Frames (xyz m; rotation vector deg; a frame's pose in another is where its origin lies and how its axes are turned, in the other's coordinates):
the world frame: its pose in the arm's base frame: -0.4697 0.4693 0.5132 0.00 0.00 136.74
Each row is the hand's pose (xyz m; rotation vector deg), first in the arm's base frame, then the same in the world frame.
Working: the arm's base frame: its pose in the world frame: -0.6637 0.0199 -0.5132 0.00 0.00 -136.74

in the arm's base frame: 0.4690 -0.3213 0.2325 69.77 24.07 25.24
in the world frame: -1.2254 -0.0675 -0.2807 54.34 -63.26 -90.66
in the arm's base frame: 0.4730 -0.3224 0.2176 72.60 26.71 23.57
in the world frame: -1.2291 -0.0695 -0.2956 58.45 -65.31 -90.11
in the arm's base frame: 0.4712 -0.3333 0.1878 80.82 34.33 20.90
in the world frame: -1.2352 -0.0603 -0.3254 69.82 -70.69 -85.79
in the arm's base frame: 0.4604 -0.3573 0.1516 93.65 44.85 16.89
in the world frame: -1.2438 -0.0354 -0.3616 85.73 -79.33 -77.10
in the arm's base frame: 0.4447 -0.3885 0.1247 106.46 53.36 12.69
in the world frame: -1.2538 -0.0020 -0.3885 99.07 -88.42 -66.81
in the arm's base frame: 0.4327 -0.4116 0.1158 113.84 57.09 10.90
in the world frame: -1.2609 0.0231 -0.3974 105.07 -93.74 -59.89
